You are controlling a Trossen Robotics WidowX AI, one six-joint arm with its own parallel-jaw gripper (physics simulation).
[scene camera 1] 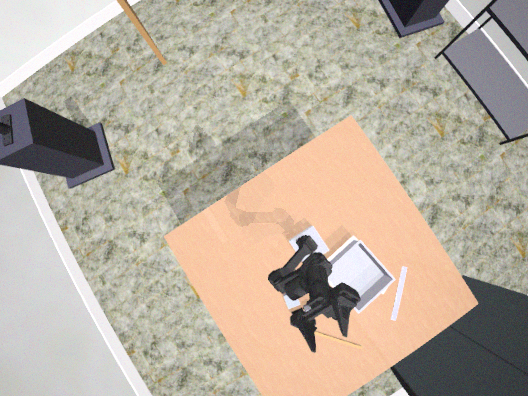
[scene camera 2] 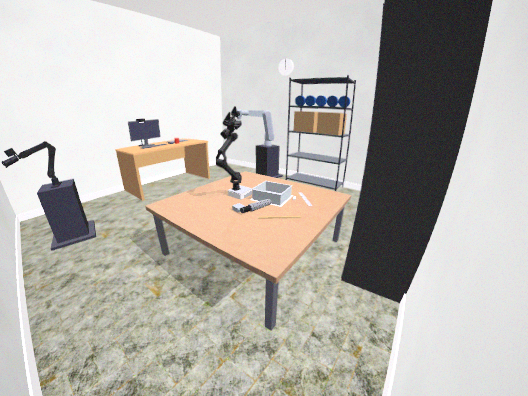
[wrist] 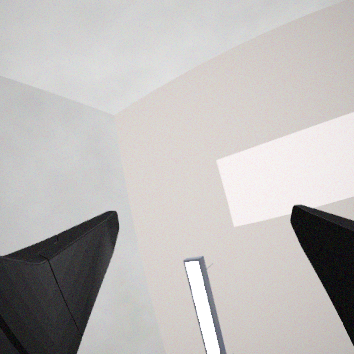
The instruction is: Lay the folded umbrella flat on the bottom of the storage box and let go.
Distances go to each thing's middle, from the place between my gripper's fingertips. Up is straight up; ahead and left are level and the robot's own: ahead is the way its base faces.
Right now the storage box (scene camera 1: 355, 265) is 690 mm below my hand, 290 mm to the left of it and 150 mm ahead of it.
